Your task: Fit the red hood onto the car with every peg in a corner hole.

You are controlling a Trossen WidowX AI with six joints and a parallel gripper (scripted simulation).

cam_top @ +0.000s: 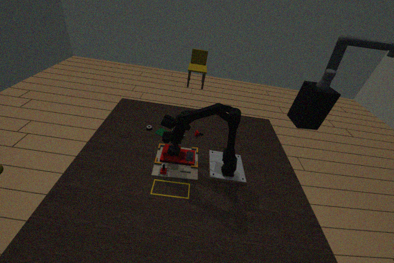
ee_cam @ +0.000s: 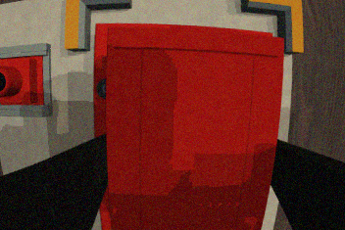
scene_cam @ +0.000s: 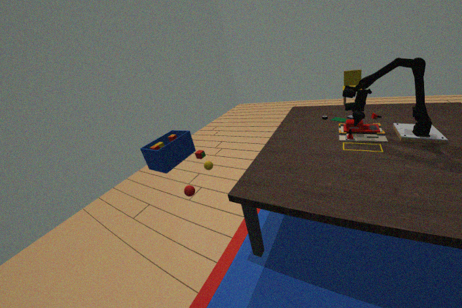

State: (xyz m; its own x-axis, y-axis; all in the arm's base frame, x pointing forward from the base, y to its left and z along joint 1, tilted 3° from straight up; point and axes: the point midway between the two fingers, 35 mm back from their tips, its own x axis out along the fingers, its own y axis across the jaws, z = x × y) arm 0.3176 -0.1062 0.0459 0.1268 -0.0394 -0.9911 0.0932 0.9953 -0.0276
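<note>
My gripper tip is 30 mm past the grey jig plate, 20 mm to the right of it and 40 mm above it. Also, from my gripper tip: grey piece (30 mm behind, 220 mm to the right, 40 mm below); red hood (10 mm above); green plate (70 mm ahead, 210 mm to the right, 50 mm below).
</note>
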